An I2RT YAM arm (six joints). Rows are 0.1 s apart.
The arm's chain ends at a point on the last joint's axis. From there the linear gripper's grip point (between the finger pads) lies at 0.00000 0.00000 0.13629 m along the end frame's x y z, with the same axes.
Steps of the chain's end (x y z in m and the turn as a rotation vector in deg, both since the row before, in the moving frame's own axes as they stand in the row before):
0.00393 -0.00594 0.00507 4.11 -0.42 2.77
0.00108 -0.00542 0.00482 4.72 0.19 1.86
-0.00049 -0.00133 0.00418 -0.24 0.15 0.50
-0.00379 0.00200 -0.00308 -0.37 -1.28 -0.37
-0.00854 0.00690 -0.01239 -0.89 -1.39 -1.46
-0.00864 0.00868 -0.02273 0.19 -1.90 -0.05
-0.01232 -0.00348 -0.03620 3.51 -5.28 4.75
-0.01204 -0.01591 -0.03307 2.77 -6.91 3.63
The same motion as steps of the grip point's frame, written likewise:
0.00317 -0.01573 0.00472 4.11 -0.42 2.77
0.00171 -0.01663 0.00436 4.72 0.19 1.86
-0.00014 -0.00076 0.00418 -0.24 0.15 0.50
-0.00683 0.00289 -0.00312 -0.37 -1.28 -0.37
-0.01182 0.00906 -0.01245 -0.89 -1.39 -1.46
-0.01316 0.00823 -0.02281 0.19 -1.90 -0.05
-0.02449 -0.01232 -0.03703 3.51 -5.28 4.75
-0.02821 -0.02300 -0.03422 2.77 -6.91 3.63

